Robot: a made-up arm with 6 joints.
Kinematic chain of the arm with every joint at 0, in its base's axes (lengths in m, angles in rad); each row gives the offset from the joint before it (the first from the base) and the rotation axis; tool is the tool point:
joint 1: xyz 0 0 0.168 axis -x
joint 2: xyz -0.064 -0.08 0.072 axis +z
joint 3: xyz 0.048 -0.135 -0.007 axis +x
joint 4: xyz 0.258 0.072 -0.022 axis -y
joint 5: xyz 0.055 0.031 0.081 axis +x
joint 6: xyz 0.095 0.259 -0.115 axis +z
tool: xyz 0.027 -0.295 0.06
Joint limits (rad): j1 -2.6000..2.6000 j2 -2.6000..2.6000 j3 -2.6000..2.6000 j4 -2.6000..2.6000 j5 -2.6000..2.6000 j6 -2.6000..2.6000
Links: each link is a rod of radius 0.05 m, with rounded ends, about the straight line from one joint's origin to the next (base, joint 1, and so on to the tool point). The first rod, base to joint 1, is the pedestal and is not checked.
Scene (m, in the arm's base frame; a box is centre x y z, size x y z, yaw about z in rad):
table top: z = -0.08
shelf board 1: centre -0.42 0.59 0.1 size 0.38 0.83 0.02 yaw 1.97
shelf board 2: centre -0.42 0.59 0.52 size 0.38 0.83 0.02 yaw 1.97
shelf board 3: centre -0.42 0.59 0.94 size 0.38 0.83 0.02 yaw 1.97
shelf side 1: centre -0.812 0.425 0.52 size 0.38 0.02 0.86 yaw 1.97
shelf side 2: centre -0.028 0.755 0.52 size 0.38 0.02 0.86 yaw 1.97
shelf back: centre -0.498 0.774 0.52 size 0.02 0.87 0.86 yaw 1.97
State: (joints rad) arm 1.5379 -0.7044 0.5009 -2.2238 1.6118 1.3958
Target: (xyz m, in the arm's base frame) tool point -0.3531 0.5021 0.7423
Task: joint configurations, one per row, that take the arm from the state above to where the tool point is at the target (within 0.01 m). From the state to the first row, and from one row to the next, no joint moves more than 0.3 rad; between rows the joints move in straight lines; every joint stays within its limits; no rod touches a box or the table.
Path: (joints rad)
1: 1.7503 -0.7326 0.2254 -2.2339 1.7637 1.4625
2: 1.9627 -0.7608 -0.0500 -2.2439 1.9157 1.5293
3: 2.1752 -0.7889 -0.3255 -2.2540 2.0676 1.5960
4: 2.3876 -0.8171 -0.6009 -2.2640 2.2195 1.6628
5: 2.6000 -0.8453 -0.8764 -2.2741 2.3714 1.7295

